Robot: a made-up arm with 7 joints. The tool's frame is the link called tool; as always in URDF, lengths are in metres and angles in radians.
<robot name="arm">
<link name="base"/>
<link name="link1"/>
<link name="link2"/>
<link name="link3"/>
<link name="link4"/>
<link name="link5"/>
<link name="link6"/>
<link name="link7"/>
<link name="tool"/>
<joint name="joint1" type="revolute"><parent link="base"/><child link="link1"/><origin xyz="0 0 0.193" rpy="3.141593 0 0"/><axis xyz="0 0 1"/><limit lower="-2.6" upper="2.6"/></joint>
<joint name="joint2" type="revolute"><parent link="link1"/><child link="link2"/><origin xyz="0.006 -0.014 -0.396" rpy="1.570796 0 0"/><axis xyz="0 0 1"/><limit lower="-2.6" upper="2.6"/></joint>
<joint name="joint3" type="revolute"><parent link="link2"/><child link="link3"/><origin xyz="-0.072 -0.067 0.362" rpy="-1.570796 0 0"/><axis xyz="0 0 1"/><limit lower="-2.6" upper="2.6"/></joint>
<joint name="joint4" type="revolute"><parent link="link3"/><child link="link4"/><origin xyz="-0.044 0.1 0.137" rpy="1.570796 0 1.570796"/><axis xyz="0 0 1"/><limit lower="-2.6" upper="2.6"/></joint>
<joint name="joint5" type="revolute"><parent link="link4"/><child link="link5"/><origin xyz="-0.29 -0.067 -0.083" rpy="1.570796 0 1.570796"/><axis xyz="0 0 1"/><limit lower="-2.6" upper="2.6"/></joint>
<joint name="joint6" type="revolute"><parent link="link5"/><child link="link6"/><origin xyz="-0.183 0.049 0.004" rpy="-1.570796 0 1.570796"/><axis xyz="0 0 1"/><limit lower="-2.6" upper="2.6"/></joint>
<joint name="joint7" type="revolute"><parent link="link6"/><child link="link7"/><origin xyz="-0.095 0.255 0.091" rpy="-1.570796 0 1.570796"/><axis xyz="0 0 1"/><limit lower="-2.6" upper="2.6"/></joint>
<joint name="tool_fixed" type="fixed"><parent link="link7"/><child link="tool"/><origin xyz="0.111 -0.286 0.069" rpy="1.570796 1.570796 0"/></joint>
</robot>
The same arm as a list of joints. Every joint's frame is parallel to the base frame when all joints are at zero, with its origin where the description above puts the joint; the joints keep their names.
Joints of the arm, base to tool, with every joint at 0 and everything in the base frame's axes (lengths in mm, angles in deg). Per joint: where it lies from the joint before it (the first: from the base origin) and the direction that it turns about. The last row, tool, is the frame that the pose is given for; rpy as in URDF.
joint1: origin 0 0 193 axis -z
joint2: origin 6 14 396 axis +y
joint3: origin -72 362 67 axis -z
joint4: origin -44 -100 -137 axis +x
joint5: origin -83 290 67 axis -y
joint6: origin 49 -4 183 axis +z
joint7: origin -95 255 91 axis -x
tool: origin -69 111 286 rpy 0 0 0
Joint limits (deg, base to tool): -148.97..148.97 -148.97..148.97 -148.97..148.97 -148.97..148.97 -148.97..148.97 -148.97..148.97 -148.97..148.97

